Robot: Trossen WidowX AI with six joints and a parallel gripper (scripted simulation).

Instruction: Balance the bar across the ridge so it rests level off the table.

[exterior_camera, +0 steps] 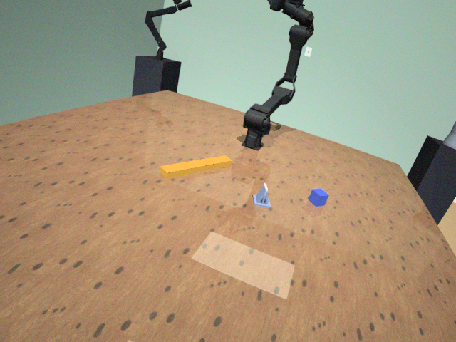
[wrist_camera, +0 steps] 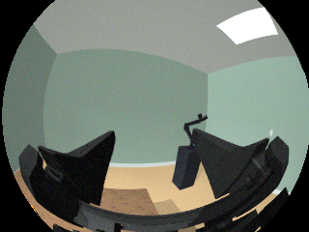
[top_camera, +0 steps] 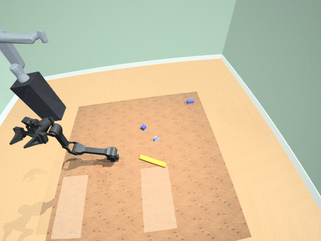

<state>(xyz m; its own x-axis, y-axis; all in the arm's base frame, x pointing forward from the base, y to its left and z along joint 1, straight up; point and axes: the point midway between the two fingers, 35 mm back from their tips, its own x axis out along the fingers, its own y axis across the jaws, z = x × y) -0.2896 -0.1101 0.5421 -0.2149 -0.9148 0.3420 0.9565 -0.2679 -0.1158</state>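
Right now the yellow bar is 600 mm ahead of my gripper tip, 550 mm below it and 80 mm to the left of it. The rest, counted from my gripper tip: blue cube: 550 mm ahead, 540 mm below, 400 mm to the left.
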